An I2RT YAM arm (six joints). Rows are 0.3 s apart.
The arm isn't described. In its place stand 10 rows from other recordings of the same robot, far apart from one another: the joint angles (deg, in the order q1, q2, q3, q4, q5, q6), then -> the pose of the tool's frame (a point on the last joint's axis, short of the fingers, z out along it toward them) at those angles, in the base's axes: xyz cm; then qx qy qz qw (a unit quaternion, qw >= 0).
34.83, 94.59, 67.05, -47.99, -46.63, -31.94 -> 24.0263 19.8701 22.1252 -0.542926 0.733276 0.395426 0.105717
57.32, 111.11, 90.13, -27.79, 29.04, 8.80 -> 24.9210 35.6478 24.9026 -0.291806 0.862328 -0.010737 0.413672
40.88, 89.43, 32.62, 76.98, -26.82, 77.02 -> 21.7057 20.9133 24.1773 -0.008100 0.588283 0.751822 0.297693
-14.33, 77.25, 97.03, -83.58, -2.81, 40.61 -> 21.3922 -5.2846 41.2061 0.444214 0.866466 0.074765 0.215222
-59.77, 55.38, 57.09, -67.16, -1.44, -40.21 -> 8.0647 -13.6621 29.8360 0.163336 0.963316 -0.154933 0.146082
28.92, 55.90, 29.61, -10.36, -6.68, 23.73 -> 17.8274 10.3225 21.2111 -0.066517 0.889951 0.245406 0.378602
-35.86, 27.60, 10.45, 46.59, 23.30, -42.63 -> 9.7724 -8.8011 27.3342 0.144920 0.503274 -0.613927 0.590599
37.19, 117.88, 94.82, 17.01, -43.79, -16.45 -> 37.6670 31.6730 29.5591 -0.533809 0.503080 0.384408 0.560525
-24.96, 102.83, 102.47, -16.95, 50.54, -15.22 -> 36.5768 -20.0567 40.0619 0.313914 0.704278 -0.507009 0.385217
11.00, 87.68, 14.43, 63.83, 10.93, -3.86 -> 24.1649 4.0096 14.2140 -0.037122 0.760903 -0.032422 0.646992
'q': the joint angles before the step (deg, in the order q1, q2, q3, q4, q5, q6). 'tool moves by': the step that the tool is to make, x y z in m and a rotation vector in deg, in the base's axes. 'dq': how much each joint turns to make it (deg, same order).
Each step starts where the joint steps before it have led.
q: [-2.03 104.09 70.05 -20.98 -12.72 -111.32]
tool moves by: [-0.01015 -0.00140 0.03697 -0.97 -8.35 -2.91]
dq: [-0.05 -6.60 -1.59 3.74 2.33 1.82]
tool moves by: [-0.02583 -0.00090 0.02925 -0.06 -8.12 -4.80]
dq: [0.05 -8.84 -5.32 5.13 3.45 3.45]
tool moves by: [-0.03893 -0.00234 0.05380 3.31 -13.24 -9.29]
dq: [0.01 -12.59 -3.61 4.71 6.05 8.00]
